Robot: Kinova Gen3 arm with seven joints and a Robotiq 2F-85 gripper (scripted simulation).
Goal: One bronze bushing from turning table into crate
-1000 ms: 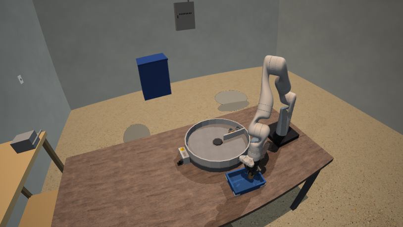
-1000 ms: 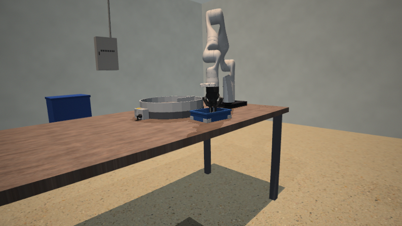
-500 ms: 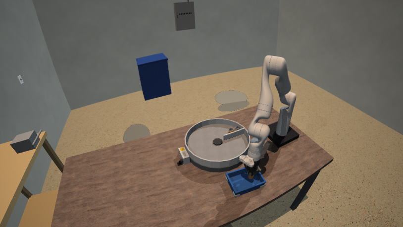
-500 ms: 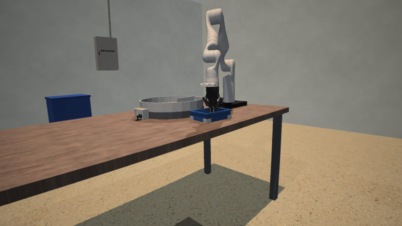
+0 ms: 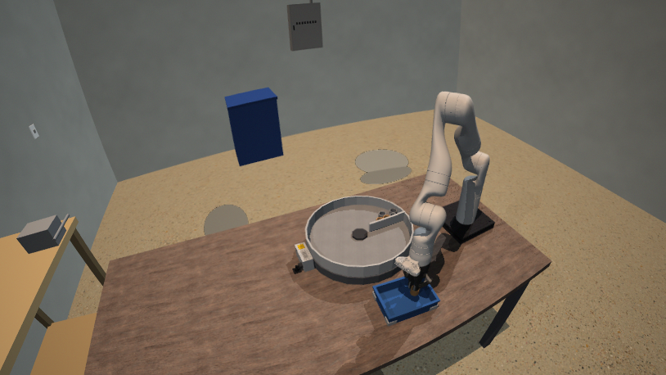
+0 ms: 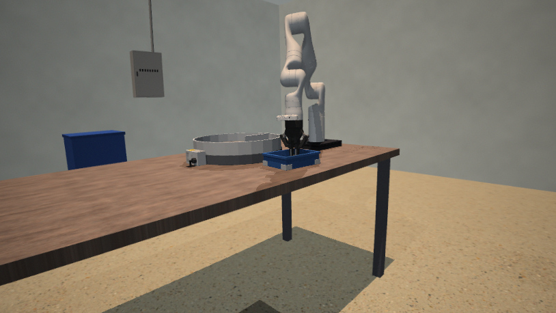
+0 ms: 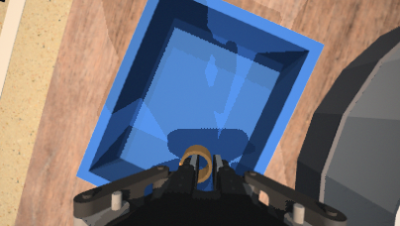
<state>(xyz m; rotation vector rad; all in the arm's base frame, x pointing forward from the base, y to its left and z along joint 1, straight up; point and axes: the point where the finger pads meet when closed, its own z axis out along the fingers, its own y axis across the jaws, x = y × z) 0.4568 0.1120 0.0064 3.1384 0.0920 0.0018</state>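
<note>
The blue crate lies 50 mm ahead of my hand, 20 mm to the left of it and 10 mm below it. Round my hand: round grey turning table: 320 mm to the right, 10 mm behind, 10 mm above.
</note>
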